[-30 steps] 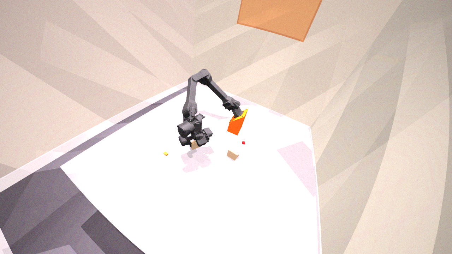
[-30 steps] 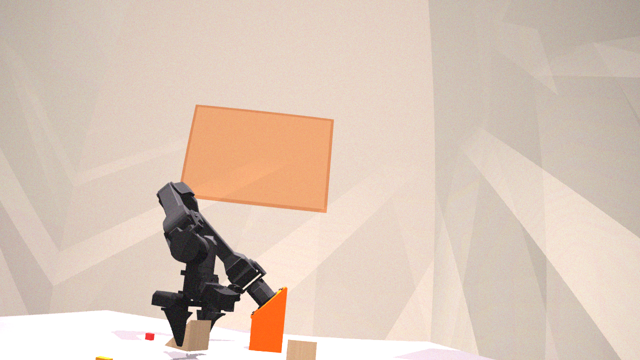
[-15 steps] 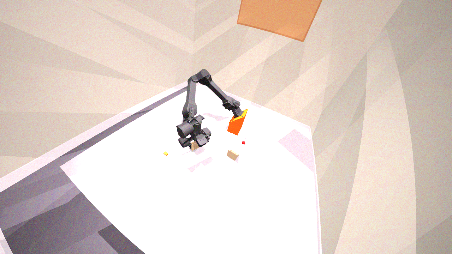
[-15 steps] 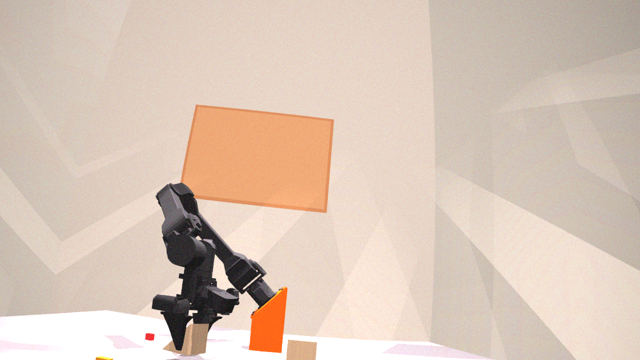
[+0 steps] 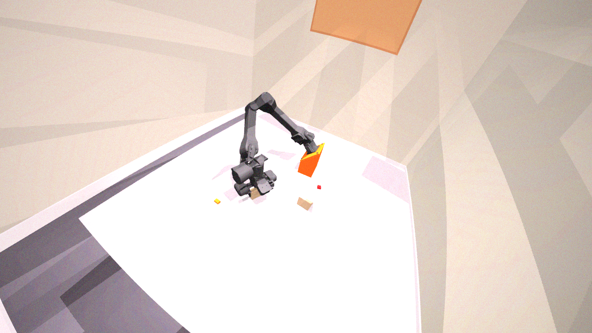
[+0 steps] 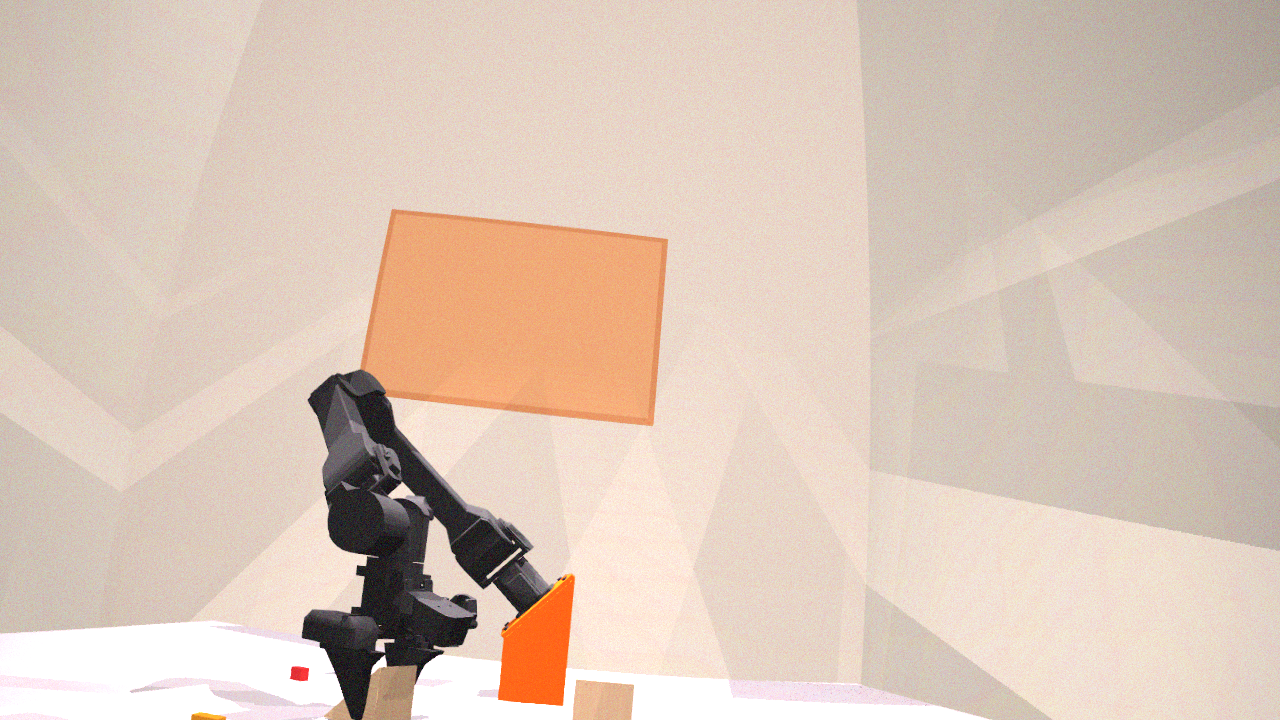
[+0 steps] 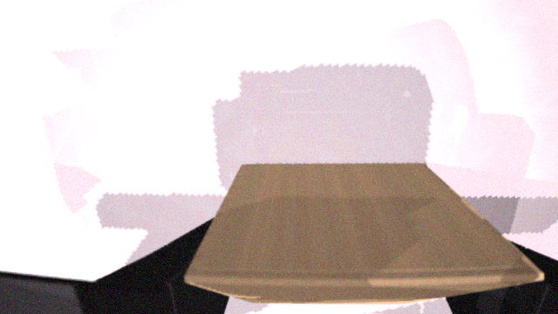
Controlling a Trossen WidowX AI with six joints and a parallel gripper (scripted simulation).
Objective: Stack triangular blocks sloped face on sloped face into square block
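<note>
Now: the tan wooden triangular block 1 cm above my gripper tip. Round my gripper tip: small orange-yellow cube 13 cm ahead, 11 cm to the right.
</note>
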